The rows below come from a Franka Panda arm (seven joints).
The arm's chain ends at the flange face. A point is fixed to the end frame.
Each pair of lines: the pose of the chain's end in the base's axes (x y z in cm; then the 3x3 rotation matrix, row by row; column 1 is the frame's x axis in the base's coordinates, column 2 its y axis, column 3 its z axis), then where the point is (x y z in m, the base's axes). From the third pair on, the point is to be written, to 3 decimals.
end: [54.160, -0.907, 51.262], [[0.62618, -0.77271, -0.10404], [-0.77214, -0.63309, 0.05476], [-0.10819, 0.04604, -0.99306]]
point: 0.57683 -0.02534 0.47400
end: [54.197, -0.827, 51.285], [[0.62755, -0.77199, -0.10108], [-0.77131, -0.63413, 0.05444], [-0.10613, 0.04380, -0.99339]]
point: 0.57734 -0.02450 0.47434
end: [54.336, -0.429, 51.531], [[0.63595, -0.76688, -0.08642], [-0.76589, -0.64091, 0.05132], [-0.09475, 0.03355, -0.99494]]
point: 0.579 -0.020 0.477
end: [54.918, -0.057, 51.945], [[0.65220, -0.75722, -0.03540], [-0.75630, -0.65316, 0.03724], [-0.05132, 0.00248, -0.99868]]
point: 0.587 -0.016 0.484
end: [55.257, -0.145, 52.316], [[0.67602, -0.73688, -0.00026], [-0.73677, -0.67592, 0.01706], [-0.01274, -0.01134, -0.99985]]
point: 0.593 -0.017 0.489
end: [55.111, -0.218, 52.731], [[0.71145, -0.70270, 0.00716], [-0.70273, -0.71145, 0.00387], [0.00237, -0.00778, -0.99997]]
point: 0.592 -0.016 0.494
